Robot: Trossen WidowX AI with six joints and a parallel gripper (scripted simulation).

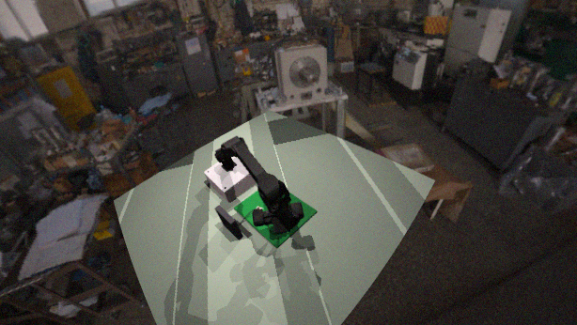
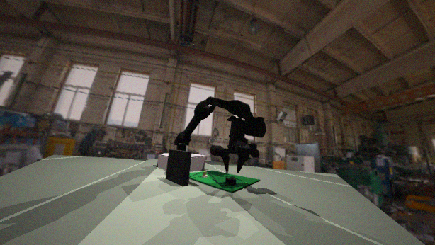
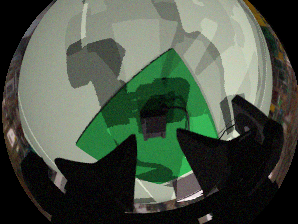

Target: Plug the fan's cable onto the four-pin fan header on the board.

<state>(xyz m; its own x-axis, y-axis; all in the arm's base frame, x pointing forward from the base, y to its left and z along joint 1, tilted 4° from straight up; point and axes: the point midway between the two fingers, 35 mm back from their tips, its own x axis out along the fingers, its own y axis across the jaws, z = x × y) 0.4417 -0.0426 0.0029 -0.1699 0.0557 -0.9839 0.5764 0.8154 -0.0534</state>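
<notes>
Now: the dark plug 10 mm behind my gripper tip, 10 mm to the left of it and 30 mm below it. The rest, counted from my gripper tip: green board (100 mm behind, 40 mm to the left, 60 mm below); black fan (150 mm behind, 150 mm to the right, 10 mm above).
</notes>
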